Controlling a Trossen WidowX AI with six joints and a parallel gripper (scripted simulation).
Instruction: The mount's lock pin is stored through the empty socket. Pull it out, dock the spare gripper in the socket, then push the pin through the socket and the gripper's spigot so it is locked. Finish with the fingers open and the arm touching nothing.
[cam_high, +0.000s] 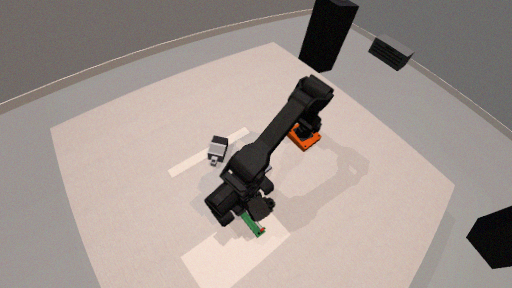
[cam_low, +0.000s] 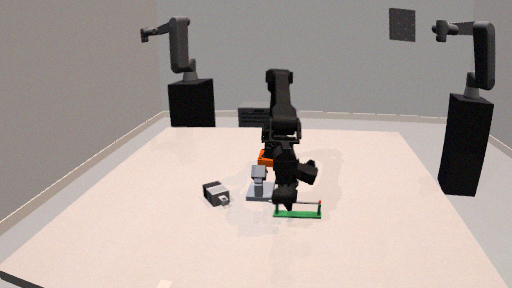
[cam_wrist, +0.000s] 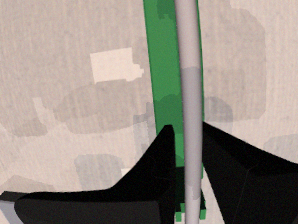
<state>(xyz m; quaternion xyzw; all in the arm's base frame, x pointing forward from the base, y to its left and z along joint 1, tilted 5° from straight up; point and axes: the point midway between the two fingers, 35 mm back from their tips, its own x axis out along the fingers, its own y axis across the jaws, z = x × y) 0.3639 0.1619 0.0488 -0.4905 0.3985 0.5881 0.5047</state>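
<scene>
The green pin rest lies 2 cm to the left of my gripper tip. Also, from my gripper tip: spare gripper: 1 cm behind, 23 cm to the right; then grey mount: 9 cm behind, 12 cm to the right, 3 cm above.
</scene>
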